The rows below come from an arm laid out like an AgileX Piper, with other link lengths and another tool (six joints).
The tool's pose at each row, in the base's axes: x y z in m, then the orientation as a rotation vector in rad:
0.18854, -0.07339, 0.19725, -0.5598, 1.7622, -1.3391
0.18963, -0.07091, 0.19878, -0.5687, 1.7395, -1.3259
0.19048, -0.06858, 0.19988, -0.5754, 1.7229, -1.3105
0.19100, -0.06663, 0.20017, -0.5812, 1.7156, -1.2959
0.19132, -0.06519, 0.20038, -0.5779, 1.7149, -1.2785
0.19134, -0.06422, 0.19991, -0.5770, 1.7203, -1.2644
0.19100, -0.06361, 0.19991, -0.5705, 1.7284, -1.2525
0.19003, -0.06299, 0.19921, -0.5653, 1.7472, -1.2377
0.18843, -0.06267, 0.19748, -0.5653, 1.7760, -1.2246
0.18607, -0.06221, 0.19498, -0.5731, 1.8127, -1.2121
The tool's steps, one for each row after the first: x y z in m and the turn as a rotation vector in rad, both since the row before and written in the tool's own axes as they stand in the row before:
-0.00301, -0.00046, -0.00063, 0.0031, -0.0256, 0.0044
-0.00263, -0.00013, -0.00064, -0.0005, -0.0215, 0.0062
-0.00189, 0.00046, -0.00061, -0.0050, -0.0141, 0.0053
-0.00137, 0.00035, -0.00048, -0.0063, -0.0078, 0.0122
-0.00059, 0.00078, -0.00044, -0.0091, -0.0024, 0.0081
-0.00031, 0.00018, -0.00060, -0.0073, 0.0023, 0.0103
0.00027, 0.00075, -0.00109, -0.0150, 0.0087, 0.0100
0.00124, 0.00150, -0.00136, -0.0216, 0.0158, 0.0044
0.00186, 0.00220, -0.00193, -0.0284, 0.0202, -0.0021

